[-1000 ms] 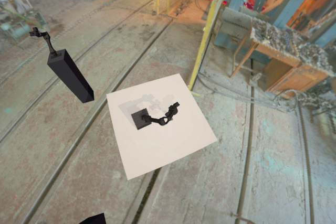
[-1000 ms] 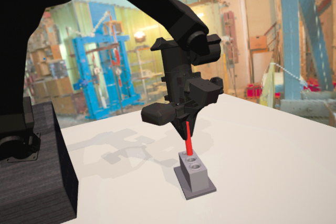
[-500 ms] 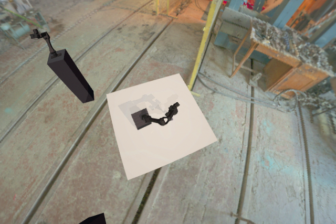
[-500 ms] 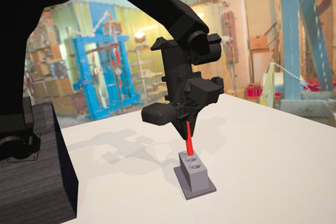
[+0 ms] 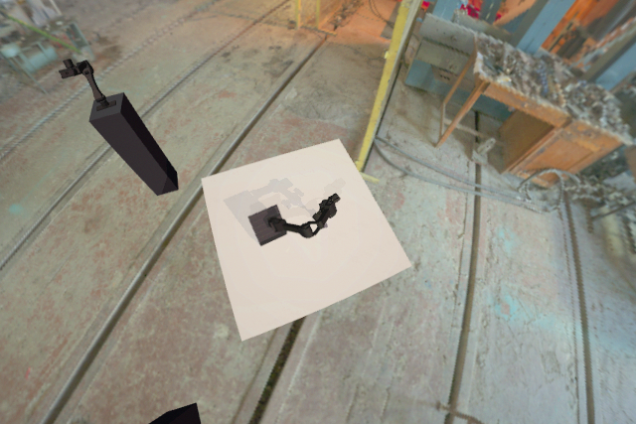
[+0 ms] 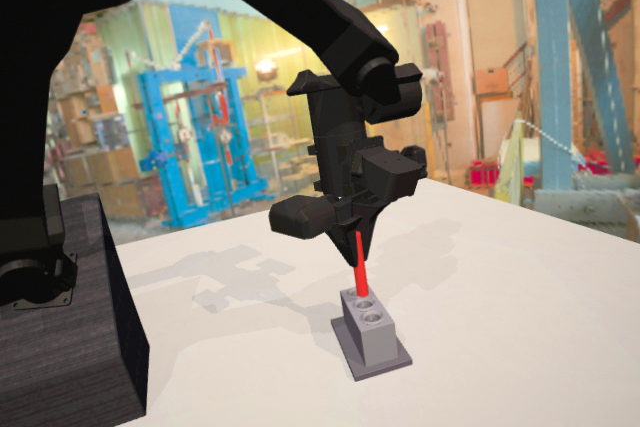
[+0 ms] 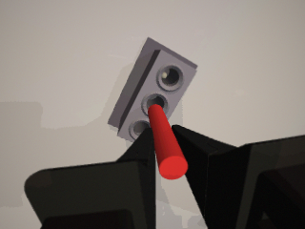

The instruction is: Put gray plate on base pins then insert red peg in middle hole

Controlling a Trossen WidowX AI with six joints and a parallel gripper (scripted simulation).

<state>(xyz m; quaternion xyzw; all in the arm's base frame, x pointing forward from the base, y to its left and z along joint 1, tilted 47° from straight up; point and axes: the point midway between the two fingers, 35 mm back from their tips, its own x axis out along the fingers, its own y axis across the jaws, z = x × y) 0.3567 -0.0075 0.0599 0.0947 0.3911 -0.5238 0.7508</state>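
Right now my gripper tip is right at the red peg. Also, from my gripper tip: gray base: 110 mm below; then gray plate: 70 mm below.
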